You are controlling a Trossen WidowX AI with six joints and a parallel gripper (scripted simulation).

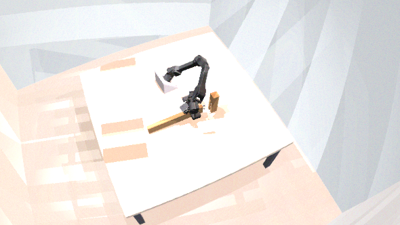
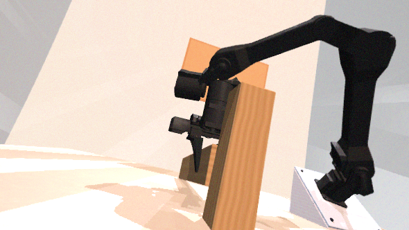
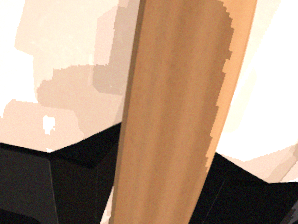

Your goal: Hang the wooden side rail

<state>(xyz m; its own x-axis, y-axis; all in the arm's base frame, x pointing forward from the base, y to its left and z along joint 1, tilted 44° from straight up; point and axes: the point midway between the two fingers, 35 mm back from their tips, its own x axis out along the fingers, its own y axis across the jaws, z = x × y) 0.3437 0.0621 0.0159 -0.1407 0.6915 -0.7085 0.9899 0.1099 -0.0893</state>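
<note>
Now: gripper tip 17 cm to the right of the headboard post and 4 cm below it.
</note>
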